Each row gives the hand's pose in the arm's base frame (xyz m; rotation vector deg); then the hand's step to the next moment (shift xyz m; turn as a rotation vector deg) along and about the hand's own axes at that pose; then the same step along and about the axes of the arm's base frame.
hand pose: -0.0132 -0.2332 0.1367 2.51 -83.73 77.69
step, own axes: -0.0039 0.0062 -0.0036 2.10 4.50 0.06
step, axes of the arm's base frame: -0.0001 0.0024 -0.0078 -3.79 2.77 -1.61
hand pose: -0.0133 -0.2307 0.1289 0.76 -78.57 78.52
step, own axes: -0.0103 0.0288 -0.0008 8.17 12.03 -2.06
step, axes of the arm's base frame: -0.0150 0.0031 -0.0265 -9.61 10.60 -3.31
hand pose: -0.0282 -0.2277 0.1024 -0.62 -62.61 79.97
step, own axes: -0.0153 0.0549 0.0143 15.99 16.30 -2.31
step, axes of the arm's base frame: -0.0478 -0.0061 -0.0337 -14.30 17.91 -1.29
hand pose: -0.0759 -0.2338 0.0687 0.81 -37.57 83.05
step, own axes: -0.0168 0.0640 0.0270 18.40 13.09 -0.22
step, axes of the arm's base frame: -0.0691 -0.0160 -0.0087 -12.25 18.78 2.65
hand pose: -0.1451 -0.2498 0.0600 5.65 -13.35 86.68
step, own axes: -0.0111 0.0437 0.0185 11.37 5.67 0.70
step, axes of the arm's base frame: -0.0456 -0.0121 0.0122 -5.24 11.29 2.65
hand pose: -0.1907 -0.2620 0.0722 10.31 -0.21 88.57
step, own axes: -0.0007 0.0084 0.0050 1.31 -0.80 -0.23
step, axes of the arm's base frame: -0.0078 -0.0012 0.0058 0.81 1.32 -0.17
